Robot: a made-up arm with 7 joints.
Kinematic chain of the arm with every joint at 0, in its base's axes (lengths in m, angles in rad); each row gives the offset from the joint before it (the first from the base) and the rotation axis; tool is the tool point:
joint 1: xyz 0 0.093 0 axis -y
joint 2: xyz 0 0.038 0 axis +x
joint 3: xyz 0 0 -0.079 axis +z
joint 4: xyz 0 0 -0.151 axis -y
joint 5: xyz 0 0 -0.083 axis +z
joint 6: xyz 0 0 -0.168 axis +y
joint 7: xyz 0 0 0 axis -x
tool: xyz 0 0 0
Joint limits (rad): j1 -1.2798..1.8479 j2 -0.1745..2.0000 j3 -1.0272..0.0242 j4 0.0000..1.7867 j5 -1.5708..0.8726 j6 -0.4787..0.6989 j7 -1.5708..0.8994
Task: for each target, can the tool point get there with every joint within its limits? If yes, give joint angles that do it. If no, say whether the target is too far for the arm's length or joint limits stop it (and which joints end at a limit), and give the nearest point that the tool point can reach.
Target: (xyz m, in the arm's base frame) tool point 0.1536 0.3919 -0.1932
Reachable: yes | joints -0.8846 1.6950 -0.1443 1.4574 0.2937 -0.2188 -0.8166
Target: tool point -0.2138 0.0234 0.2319
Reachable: no: joint limits stop it (at a limit: joint 1, joint 2, joint 3, joint 4) | nearest point -0.1428 0.2888 0.2142 | short by 0.275 m
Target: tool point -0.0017 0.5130 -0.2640
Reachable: yes | joints -0.2993 1.2092 -0.9254 0.5293 -1.3118 -0.3286 0.0127
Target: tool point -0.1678 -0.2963 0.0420
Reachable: no: joint limits stop it (at a limit: joint 1, joint 2, joint 3) | nearest point -0.1365 -0.1190 -0.1763 | short by 0.283 m
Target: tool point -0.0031 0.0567 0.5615
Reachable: no: too far | nearest point 0.1165 0.0753 0.2911 | short by 0.296 m
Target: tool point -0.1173 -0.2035 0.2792
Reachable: no: joint limits stop it (at a limit: joint 1, joint 2, joint 4) | nearest point 0.0917 -0.0795 0.1961 | short by 0.257 m
